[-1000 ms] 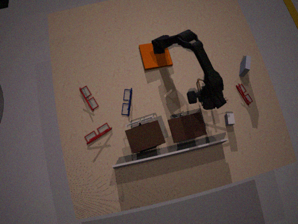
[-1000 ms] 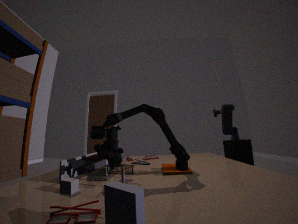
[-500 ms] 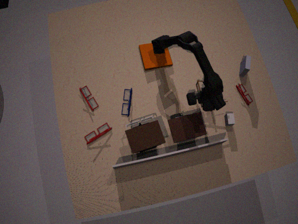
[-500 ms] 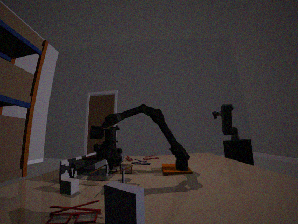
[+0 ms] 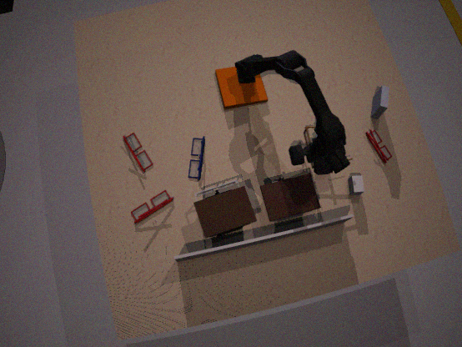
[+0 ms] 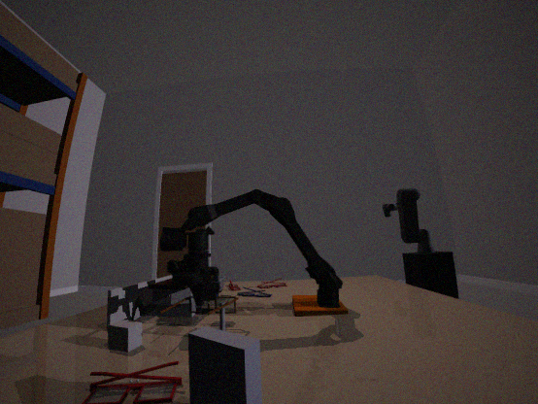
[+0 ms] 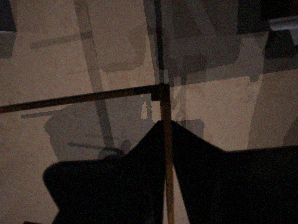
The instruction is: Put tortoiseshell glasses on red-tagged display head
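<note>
My gripper tip is now 90 mm past the post, 60 mm to the right of it and 30 mm above it. The rest, counted from my gripper tip: wall (250 mm ahead, 210 mm to the right).
</note>
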